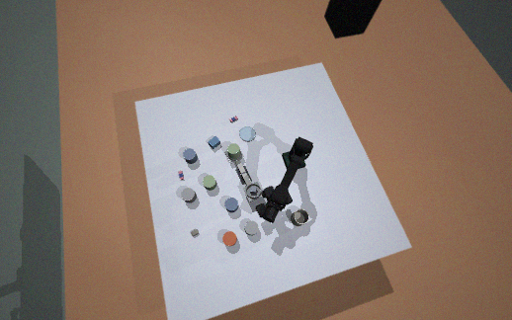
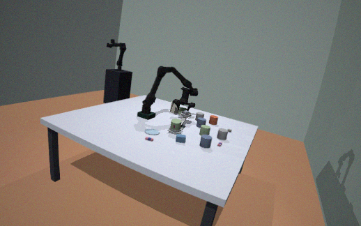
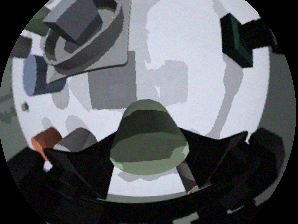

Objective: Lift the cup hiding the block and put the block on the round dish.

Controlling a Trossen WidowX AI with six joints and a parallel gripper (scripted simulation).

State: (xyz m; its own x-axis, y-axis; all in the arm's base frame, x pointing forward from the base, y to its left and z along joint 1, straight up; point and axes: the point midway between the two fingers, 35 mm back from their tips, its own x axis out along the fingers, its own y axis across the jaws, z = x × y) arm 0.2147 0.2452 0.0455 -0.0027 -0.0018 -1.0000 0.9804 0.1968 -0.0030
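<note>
Right now my gripper tip is 11 cm to the left of the grey block, 8 cm short of it and 4 cm below it. Round my gripper tip: beige cup: 13 cm behind, 9 cm to the left; then pale blue round dish: 48 cm to the right, 4 cm below, 1 cm ahead; then orange cup: 26 cm ahead, 8 cm to the left, 1 cm below.
</note>
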